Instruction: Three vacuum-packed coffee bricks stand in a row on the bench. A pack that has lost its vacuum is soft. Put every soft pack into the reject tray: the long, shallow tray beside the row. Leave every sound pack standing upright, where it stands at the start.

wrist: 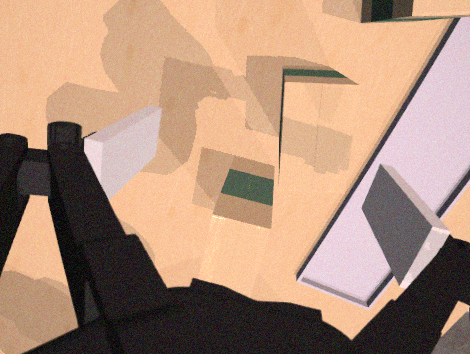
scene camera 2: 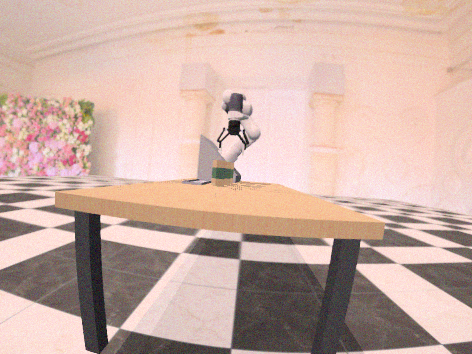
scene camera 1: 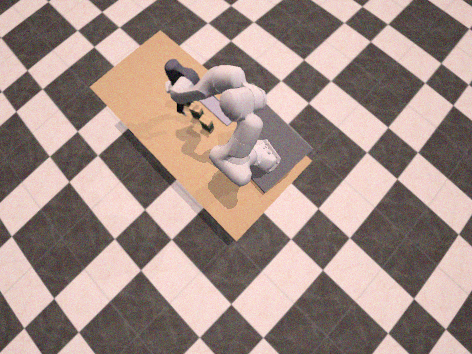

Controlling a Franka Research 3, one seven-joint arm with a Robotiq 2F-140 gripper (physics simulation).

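The far pack (scene camera 1: 185, 101) (scene camera 2: 222, 173) (wrist: 387, 10) stands upright and is cut off at the top of the wrist view. The middle pack (scene camera 1: 196, 110) (wrist: 315, 125) and the near pack (scene camera 1: 207, 124) (wrist: 247, 187) also stand upright, apart from each other. In scene camera 2 the far pack hides the others. Whether any pack is soft does not show. The reject tray (scene camera 1: 216, 107) (scene camera 2: 192, 182) (wrist: 425, 120) lies beside the row; no pack shows in it. My gripper (scene camera 2: 233, 145) (wrist: 264, 159) is open and empty, its fingers high above the row.
The wooden bench (scene camera 1: 120, 75) (scene camera 2: 220, 207) carries the row and the tray. A large grey plate (scene camera 1: 292, 142) lies around the arm's base. A grey panel (scene camera 2: 207, 157) rises behind the packs in scene camera 2. The arm (scene camera 1: 240, 102) reaches over part of the tray in scene camera 1.
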